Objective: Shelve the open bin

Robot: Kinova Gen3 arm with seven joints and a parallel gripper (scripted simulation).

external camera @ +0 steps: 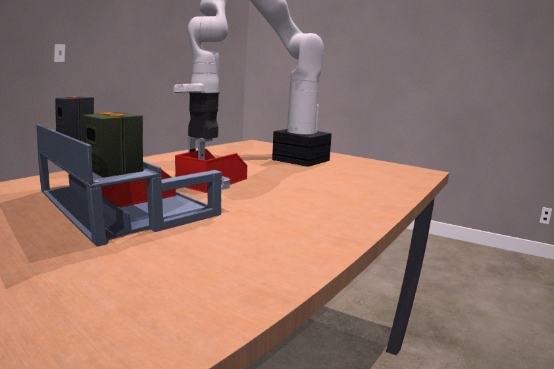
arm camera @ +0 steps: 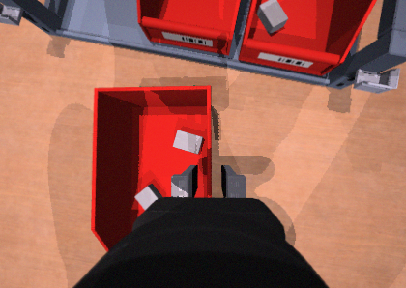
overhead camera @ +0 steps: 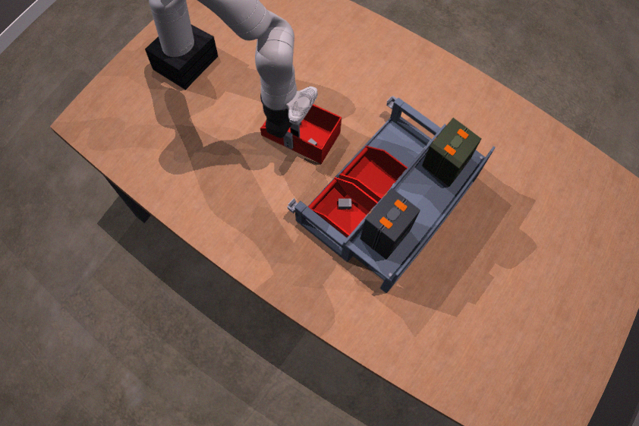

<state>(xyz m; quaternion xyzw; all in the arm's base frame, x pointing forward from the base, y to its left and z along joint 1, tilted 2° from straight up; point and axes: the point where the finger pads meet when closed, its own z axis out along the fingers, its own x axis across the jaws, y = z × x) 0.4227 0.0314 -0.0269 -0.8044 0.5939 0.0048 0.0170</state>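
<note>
My gripper is now 12 cm short of the shelf lip, 7 cm to the right of it and 6 cm above it. The rest, counted from my hand: black box 32 cm ahead, 3 cm to the right, 10 cm above; then green box 31 cm ahead, 20 cm to the left, 9 cm above.
</note>
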